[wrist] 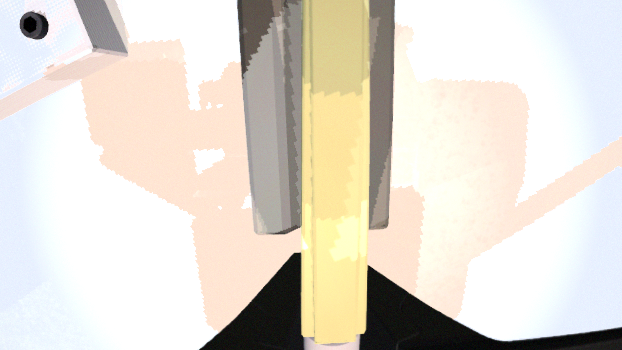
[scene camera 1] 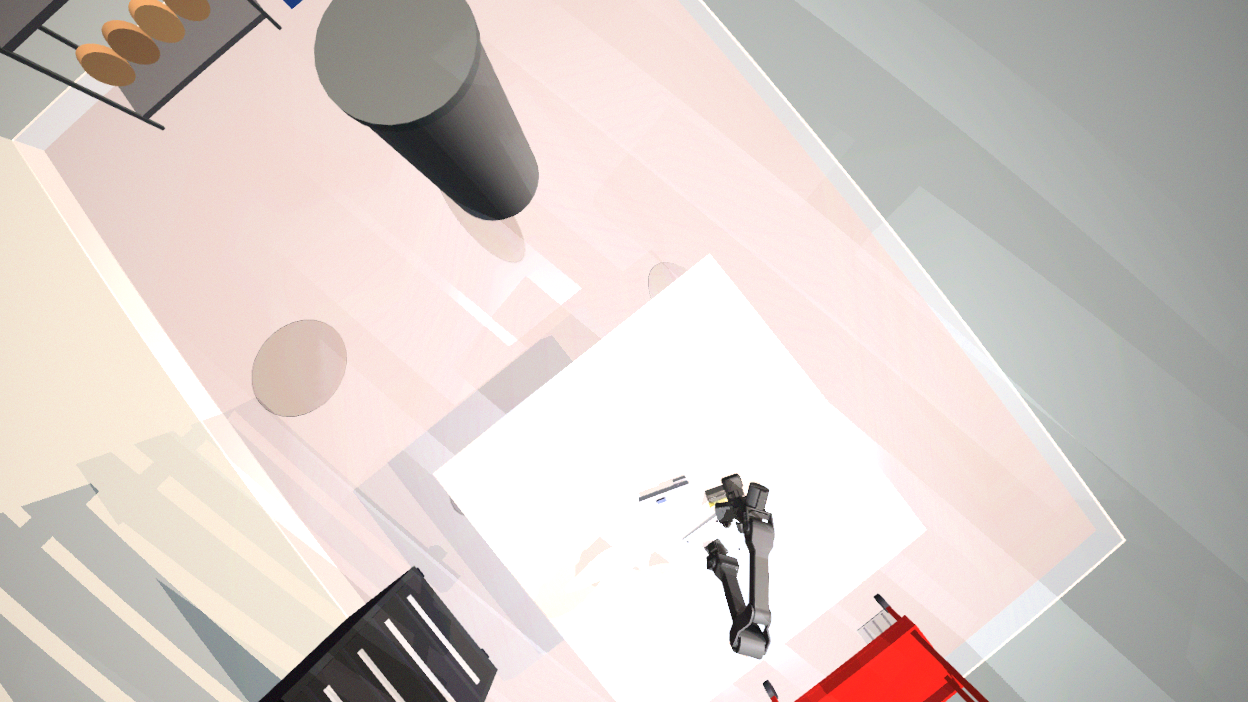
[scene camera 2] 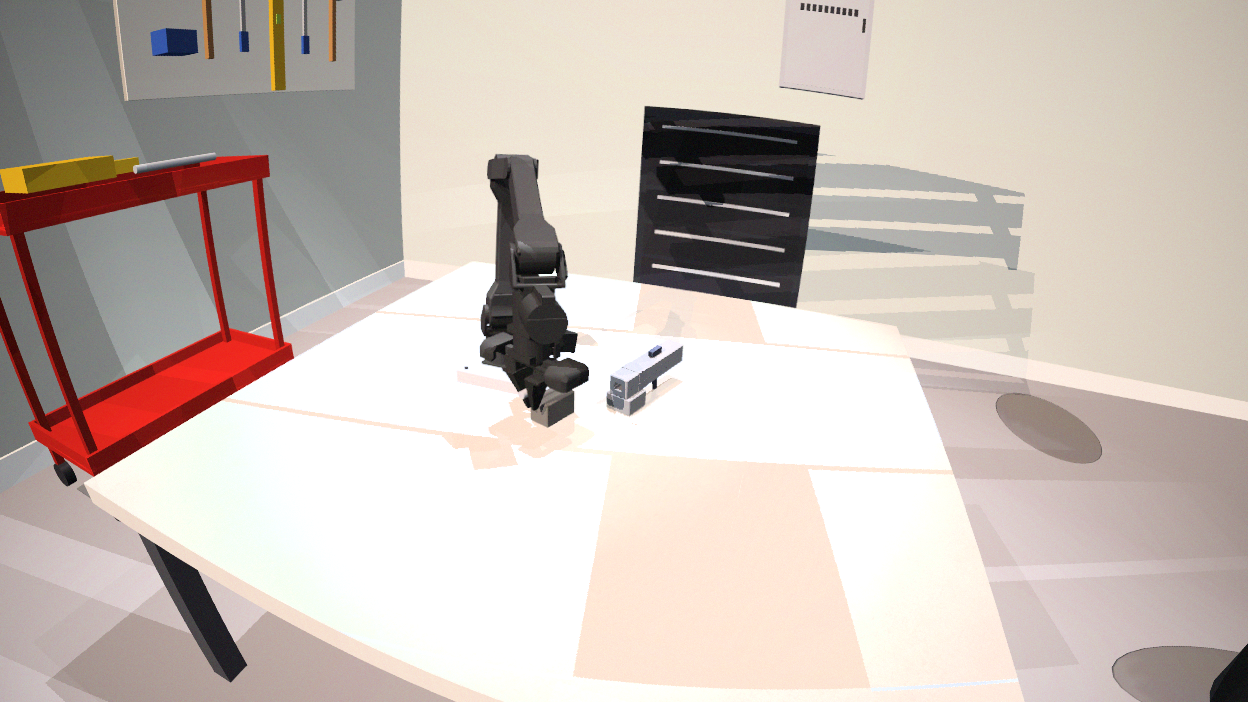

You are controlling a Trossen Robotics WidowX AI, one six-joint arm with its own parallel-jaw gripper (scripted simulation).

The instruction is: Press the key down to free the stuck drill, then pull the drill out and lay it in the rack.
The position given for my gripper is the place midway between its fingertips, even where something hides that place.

Observation:
My gripper (scene camera 2: 532, 408) holds a yellow drill (wrist: 335, 51). I also see a grey fixture block (scene camera 2: 627, 395) and a grey grooved rack (scene camera 2: 555, 406).
My gripper also shows in the wrist view (wrist: 320, 264) and in scene camera 1 (scene camera 1: 730, 492). The grey fixture block is seen too in scene camera 1 (scene camera 1: 681, 488). The grey grooved rack is seen too in the wrist view (wrist: 270, 45).

